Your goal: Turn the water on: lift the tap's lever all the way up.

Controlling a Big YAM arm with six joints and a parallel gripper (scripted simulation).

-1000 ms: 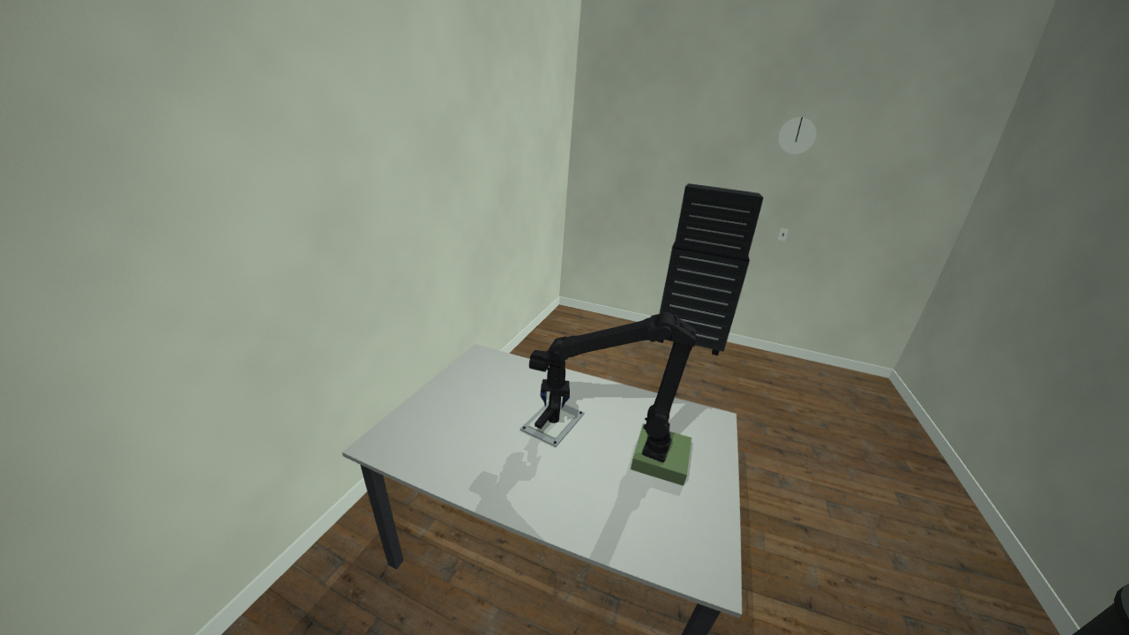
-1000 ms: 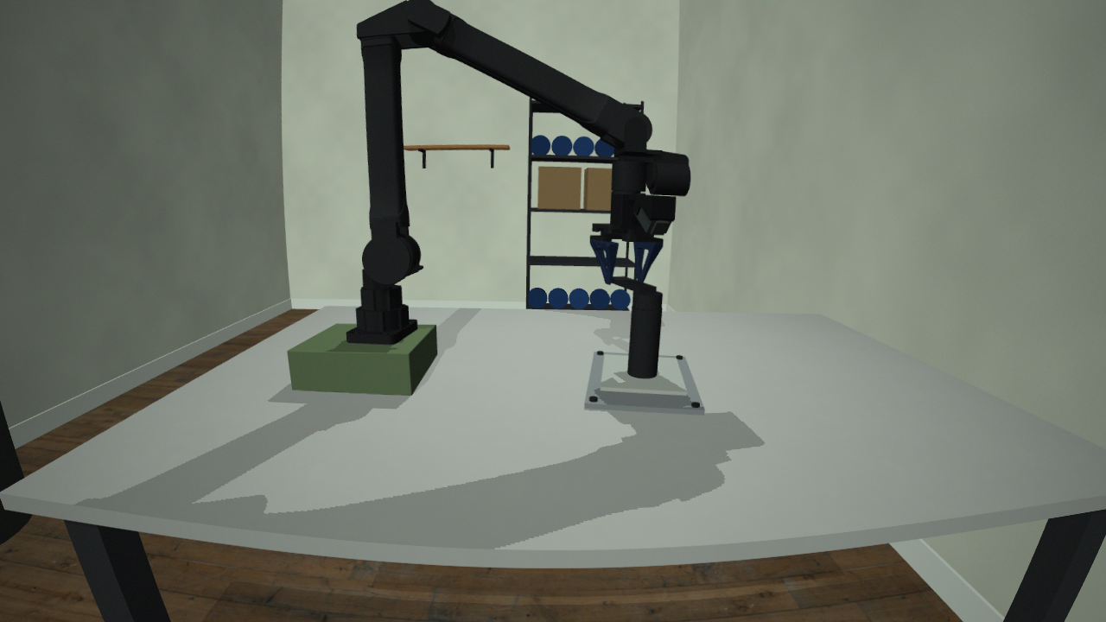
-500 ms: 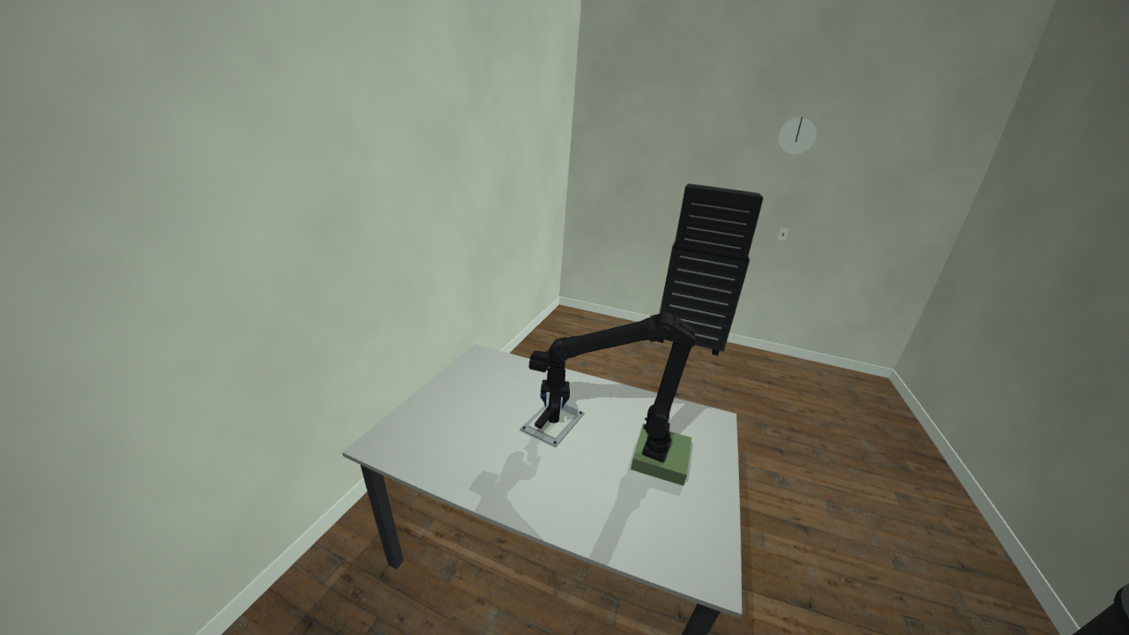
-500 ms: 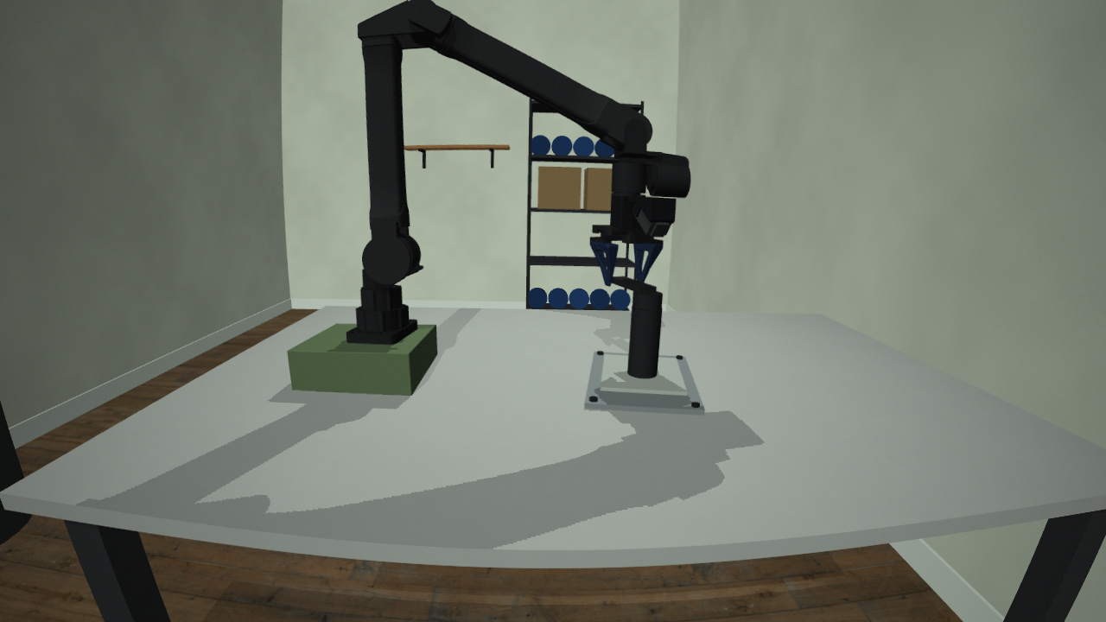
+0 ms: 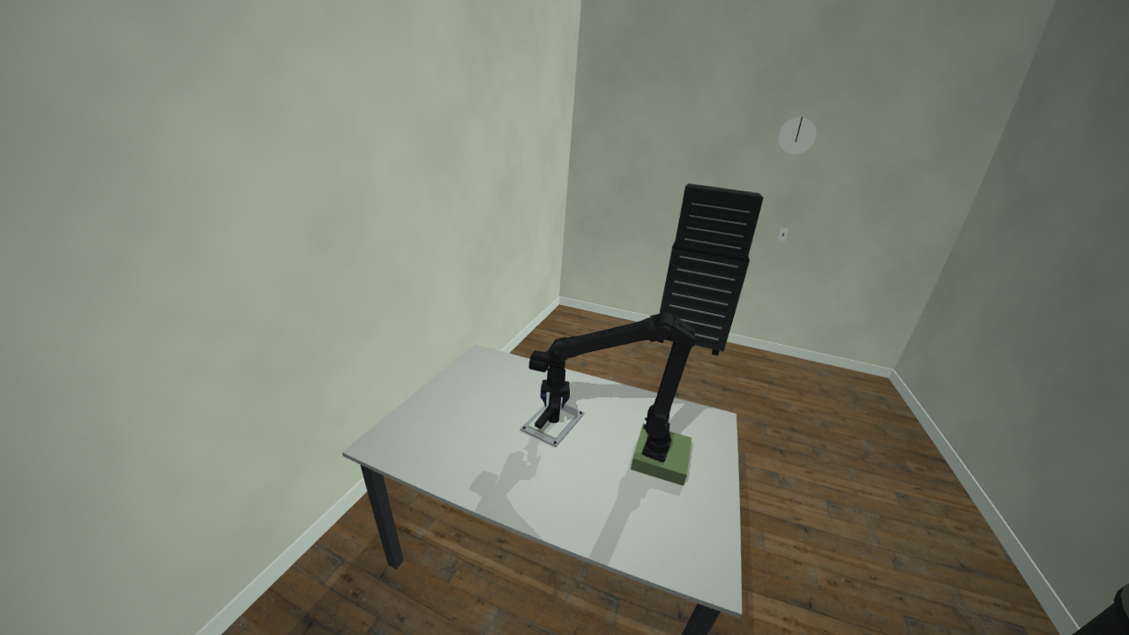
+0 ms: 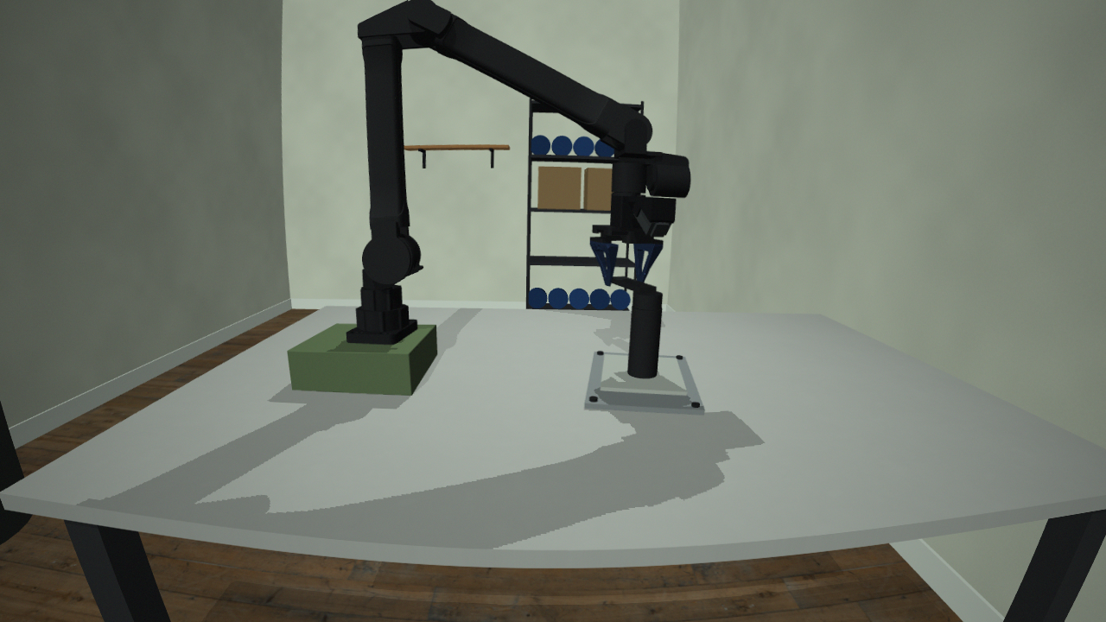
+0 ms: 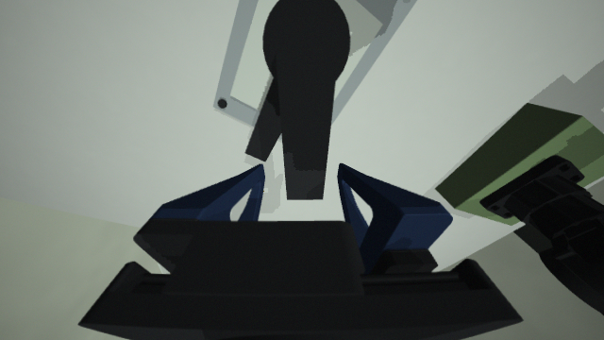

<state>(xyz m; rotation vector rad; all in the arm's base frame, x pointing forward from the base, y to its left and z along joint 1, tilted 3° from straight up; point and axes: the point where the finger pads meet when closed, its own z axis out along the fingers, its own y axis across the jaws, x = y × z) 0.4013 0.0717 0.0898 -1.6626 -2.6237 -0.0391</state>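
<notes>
My gripper is now 3 cm to the left of the black lever and 1 cm short of it. Also, from my hand: tap: 6 cm below, 5 cm to the right, 2 cm ahead.
</notes>
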